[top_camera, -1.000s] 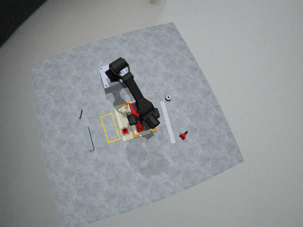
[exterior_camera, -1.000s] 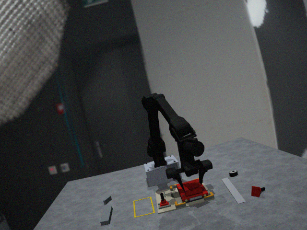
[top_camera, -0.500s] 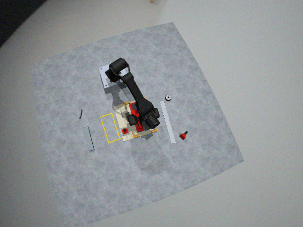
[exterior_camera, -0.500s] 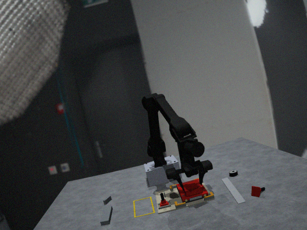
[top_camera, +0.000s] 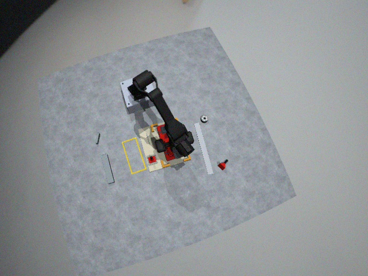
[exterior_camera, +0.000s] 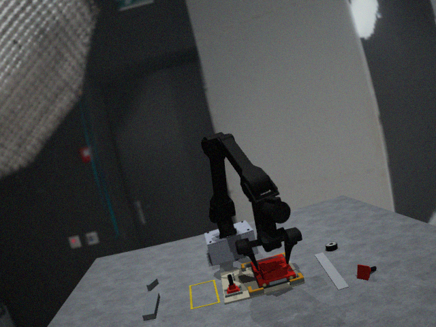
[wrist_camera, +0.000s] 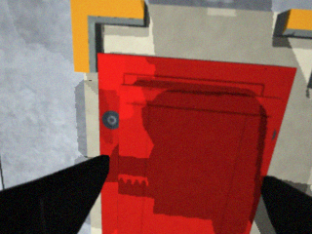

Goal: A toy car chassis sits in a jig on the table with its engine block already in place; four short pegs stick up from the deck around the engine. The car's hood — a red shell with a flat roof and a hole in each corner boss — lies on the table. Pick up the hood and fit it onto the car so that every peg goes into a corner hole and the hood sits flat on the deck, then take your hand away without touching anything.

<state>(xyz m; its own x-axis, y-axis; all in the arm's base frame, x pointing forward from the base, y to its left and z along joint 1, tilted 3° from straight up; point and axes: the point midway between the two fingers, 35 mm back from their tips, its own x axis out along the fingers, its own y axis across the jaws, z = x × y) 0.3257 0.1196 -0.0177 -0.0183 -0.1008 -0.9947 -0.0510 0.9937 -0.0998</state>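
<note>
The red hood is right at my gripper tip. Round my gripper tip: white strip: 4 cm ahead, 16 cm to the left, 4 cm below; grey engine block: 2 cm below; long grey block: 3 cm ahead, 37 cm to the right, 3 cm below.
</note>
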